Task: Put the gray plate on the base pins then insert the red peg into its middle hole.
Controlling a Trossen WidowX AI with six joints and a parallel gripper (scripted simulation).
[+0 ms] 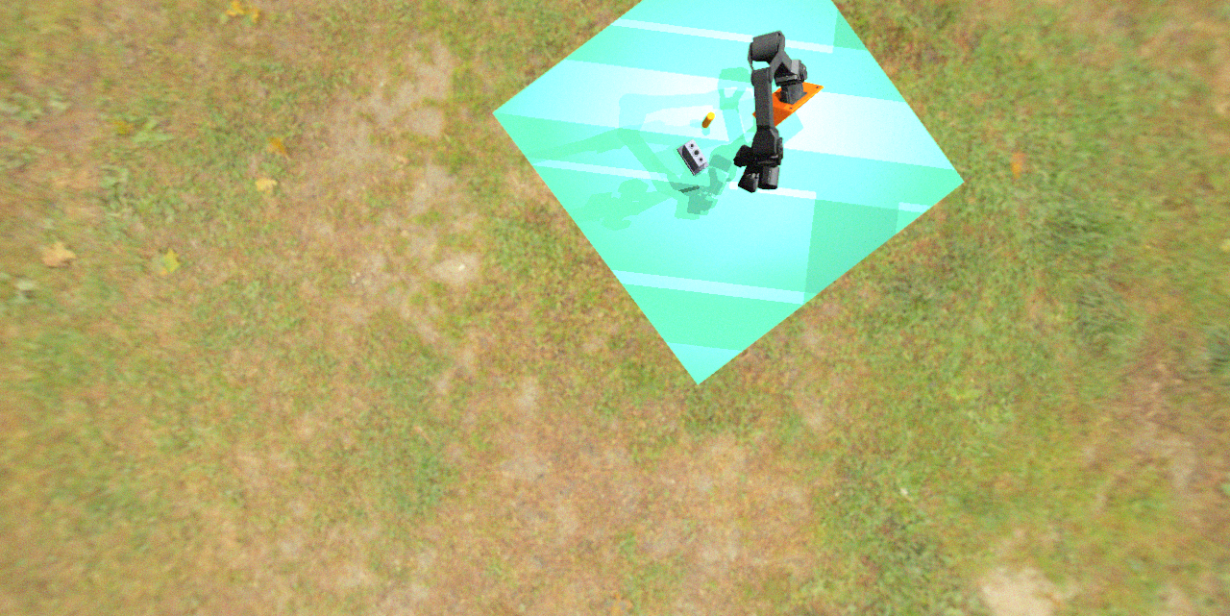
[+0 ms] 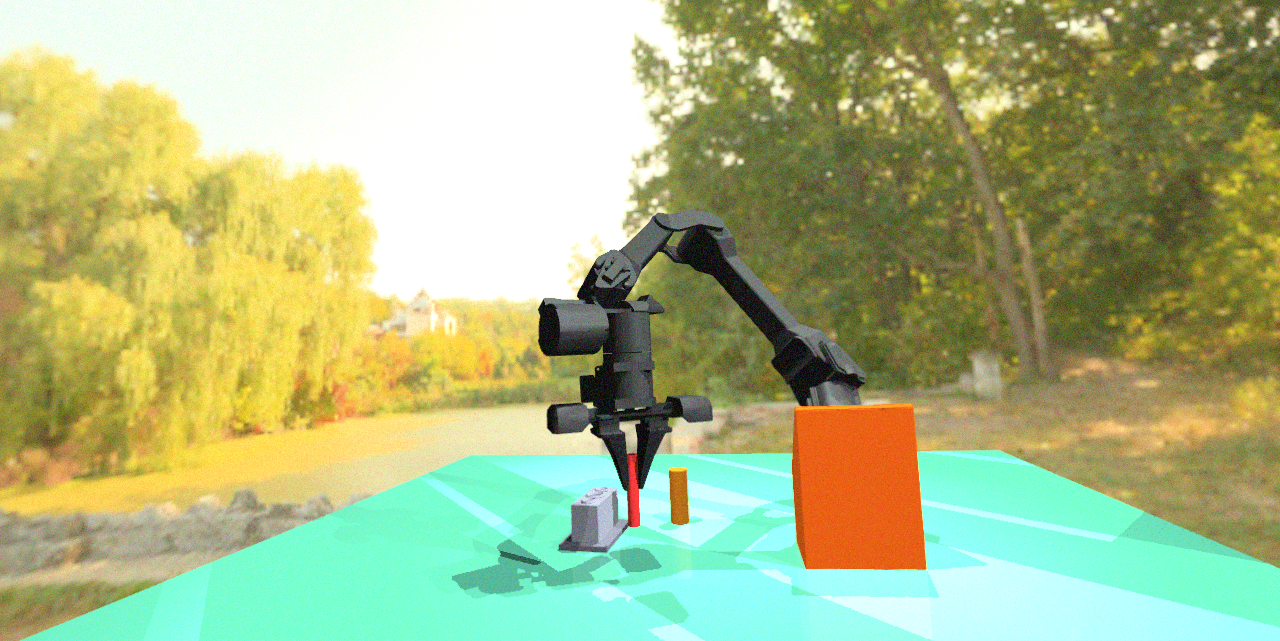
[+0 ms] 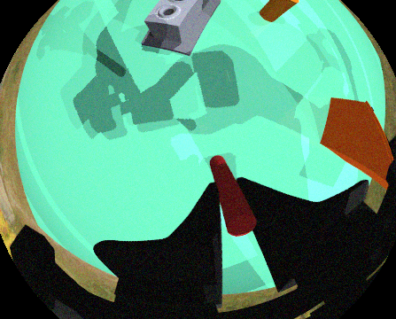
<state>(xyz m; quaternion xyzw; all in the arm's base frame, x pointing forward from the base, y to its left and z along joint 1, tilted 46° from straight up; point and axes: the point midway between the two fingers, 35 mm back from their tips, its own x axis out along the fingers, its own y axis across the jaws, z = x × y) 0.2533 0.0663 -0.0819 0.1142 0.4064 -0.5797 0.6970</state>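
Now: the gray plate 17 cm to the right of my gripper tip, 9 cm ahead of it and 6 cm below it. Also, from my gripper tip: flat gray base (17 cm to the right, 10 cm below, 9 cm ahead); then orange cylinder (24 cm to the right, 7 cm below, 3 cm behind); then red peg (right at my gripper tip).
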